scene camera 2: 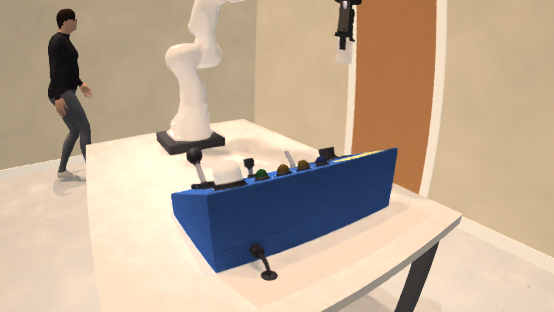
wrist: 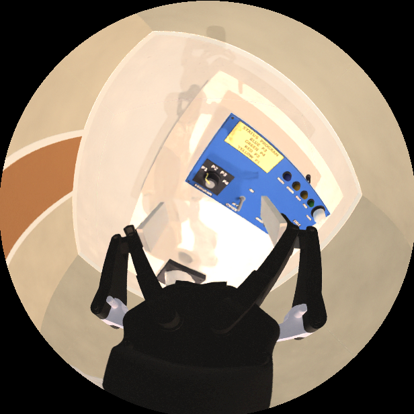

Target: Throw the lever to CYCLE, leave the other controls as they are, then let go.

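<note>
A blue control box (scene camera 2: pixel 300 205) (wrist: pixel 215 155) stands on the table. A long lever with a black ball (scene camera 2: pixel 194 156) rises at its left end in the scene view; my right finger and linkage cover that part in the wrist view. A short black-capped control (scene camera 2: pixel 249 164) stands behind the lights. A silver toggle (scene camera 2: pixel 289 159) (wrist: pixel 241 203) sits near the program knob (scene camera 2: pixel 327 152) (wrist: pixel 212 181), whose yellow mark is towards P1. The word CYCLE is not readable in either view. My gripper (scene camera 2: pixel 343 56) (wrist: pixel 212 208) is open and empty, high above the box, touching no control.
A white dome (scene camera 2: pixel 227 172) (wrist: pixel 319 215), a green light (scene camera 2: pixel 261 174) (wrist: pixel 310 203), two yellowish lights and a blue light (scene camera 2: pixel 321 160) (wrist: pixel 287 176) line the box's edge. A black cable (scene camera 2: pixel 265 260) leaves its back. A person (scene camera 2: pixel 65 65) stands beyond the table (scene camera 2: pixel 125 235).
</note>
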